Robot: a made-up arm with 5 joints.
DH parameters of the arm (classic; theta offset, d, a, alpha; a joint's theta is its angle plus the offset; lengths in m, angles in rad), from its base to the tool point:
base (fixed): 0.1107 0 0.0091 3.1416
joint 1: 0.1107 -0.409 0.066 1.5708
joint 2: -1.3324 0 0.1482 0
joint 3: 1.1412 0 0.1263 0
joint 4: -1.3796 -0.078 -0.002 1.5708
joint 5: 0 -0.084 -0.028 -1.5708
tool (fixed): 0 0.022 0 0
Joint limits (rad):
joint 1: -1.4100..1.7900
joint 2: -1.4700..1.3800
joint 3: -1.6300..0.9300
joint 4: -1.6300..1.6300
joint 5: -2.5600..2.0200
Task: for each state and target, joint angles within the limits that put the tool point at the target. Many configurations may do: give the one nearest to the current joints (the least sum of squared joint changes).
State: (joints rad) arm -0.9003 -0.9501 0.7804 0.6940 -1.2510
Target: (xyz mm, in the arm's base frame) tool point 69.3 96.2 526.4
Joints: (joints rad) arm -1.3984 -1.3796 0.8375 0.9485 -1.0949
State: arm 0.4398 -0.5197 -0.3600 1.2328 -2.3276
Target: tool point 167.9 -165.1 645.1
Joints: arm 0.4820 -0.3554 -0.3465 1.1847 -2.3498
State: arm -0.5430 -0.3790 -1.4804 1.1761 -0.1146
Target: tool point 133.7 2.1 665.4
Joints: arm -0.4672 -0.3041 -1.3351 1.4562 -0.0302
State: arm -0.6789 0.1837 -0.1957 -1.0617 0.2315
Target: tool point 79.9 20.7 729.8
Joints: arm -1.0380 -0.5256 -0.2360 -1.6300 -0.1935
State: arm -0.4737 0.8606 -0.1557 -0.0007 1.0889
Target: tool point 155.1 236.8 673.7
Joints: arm -1.3396 -0.0822 -0.5451 -0.0682 0.9546
